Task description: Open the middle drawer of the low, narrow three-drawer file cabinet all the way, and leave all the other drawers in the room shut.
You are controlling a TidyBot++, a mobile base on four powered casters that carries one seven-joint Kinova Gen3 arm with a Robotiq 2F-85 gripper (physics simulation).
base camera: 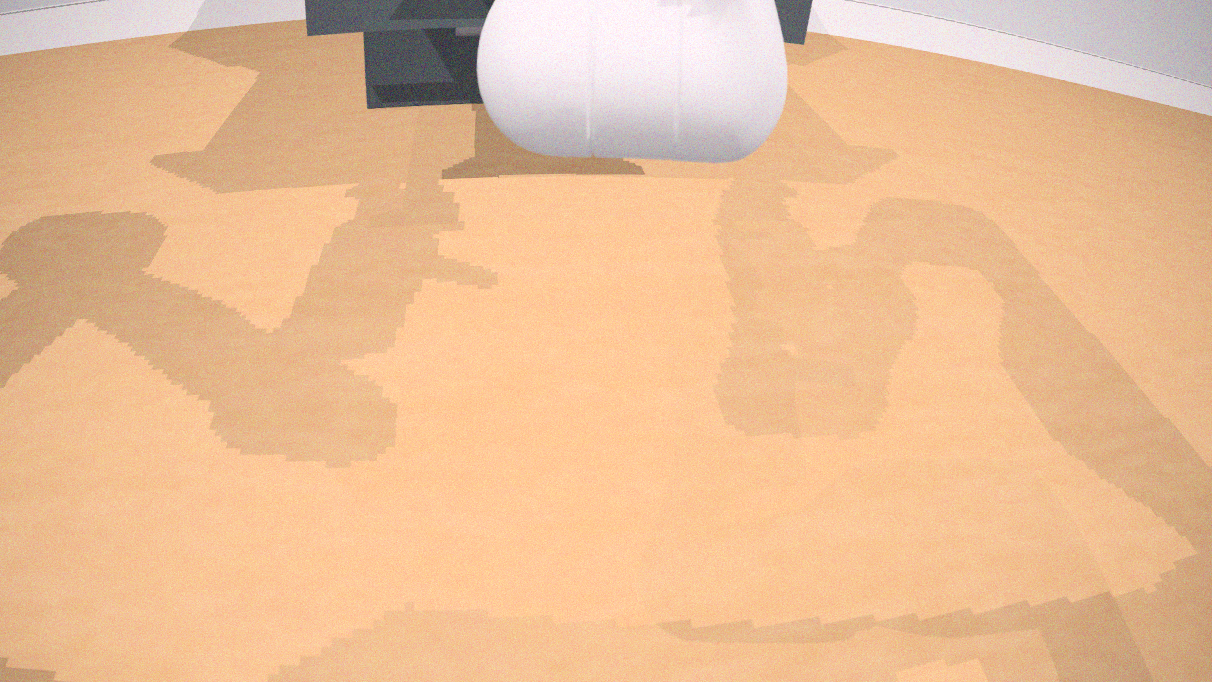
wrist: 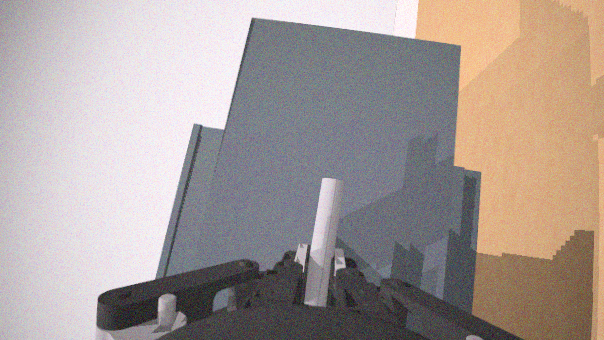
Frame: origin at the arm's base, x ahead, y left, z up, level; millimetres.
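Seen in the pictures: gripper, fingertip midpoint: (wrist: 319, 262).
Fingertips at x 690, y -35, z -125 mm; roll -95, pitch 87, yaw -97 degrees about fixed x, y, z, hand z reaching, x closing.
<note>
A point is followed by its place in that frame.
The grey file cabinet (base camera: 402, 55) @(y 223, x 957, z -317 mm) (wrist: 200, 200) @(y -14, x 997, z 77 mm) stands against the wall. Its middle drawer (base camera: 334, 15) @(y 197, x 657, z -185 mm) (wrist: 345, 100) @(y -138, x 713, z -126 mm) is pulled out well in front of the cabinet body. How far its travel goes cannot be told. The top drawer's front, at the left in the wrist view, and the bottom drawer's front, at the right, sit back behind it and look shut. My gripper (wrist: 319, 262) @(y -35, x 690, z -125 mm) is shut on the middle drawer's pale bar handle (wrist: 327, 210) @(y -68, x 666, z -124 mm). In the base camera view the fingers and this handle are hidden.
A white rounded arm part (base camera: 635, 76) @(y -21, x 325, z -117 mm) hides much of the cabinet in the base camera view. A pale wall with a white skirting board (base camera: 1000, 63) @(y -1017, x 1702, z -389 mm) runs behind it. Arm and cabinet shadows lie on the wooden floor (base camera: 559, 407) @(y -5, x 462, z -396 mm) (wrist: 530, 150) @(y -169, x 922, z -396 mm).
</note>
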